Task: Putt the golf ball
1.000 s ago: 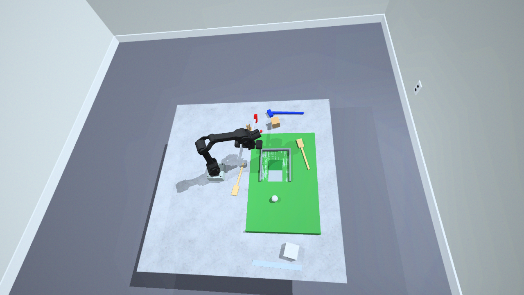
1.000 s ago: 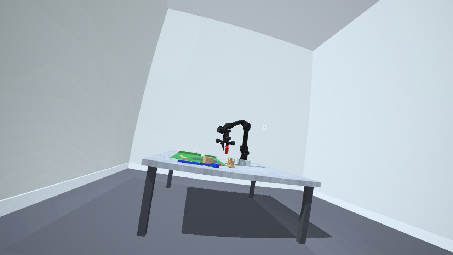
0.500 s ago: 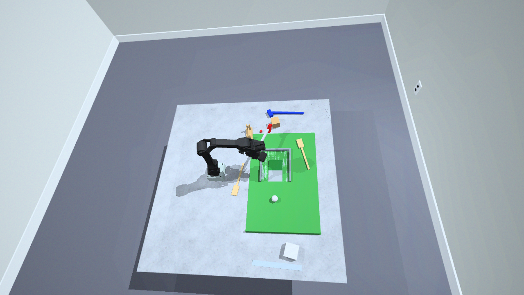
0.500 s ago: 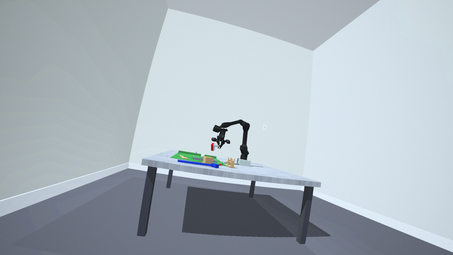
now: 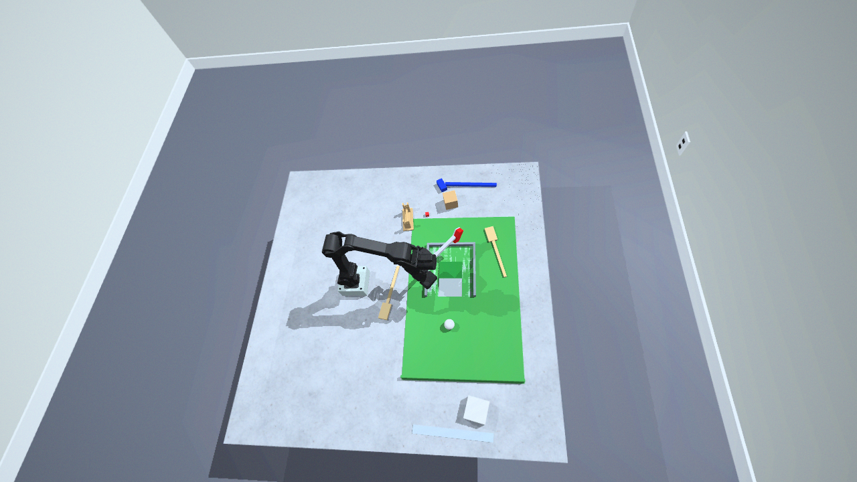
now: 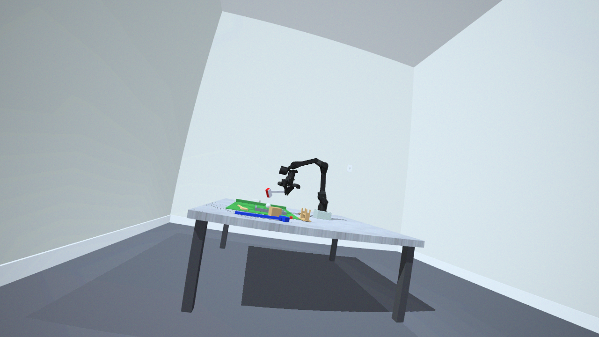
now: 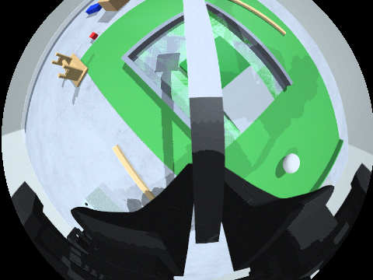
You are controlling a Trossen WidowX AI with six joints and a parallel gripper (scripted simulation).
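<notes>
My gripper tip is 8 cm short of the red putter, 9 cm to the right of it and 1 cm below it. Round my gripper tip: green mat: 16 cm ahead, 4 cm to the right, 14 cm below; then wooden stand: 8 cm behind, 34 cm to the left, 10 cm below; then white golf ball: 10 cm ahead, 18 cm to the right, 11 cm below.
</notes>
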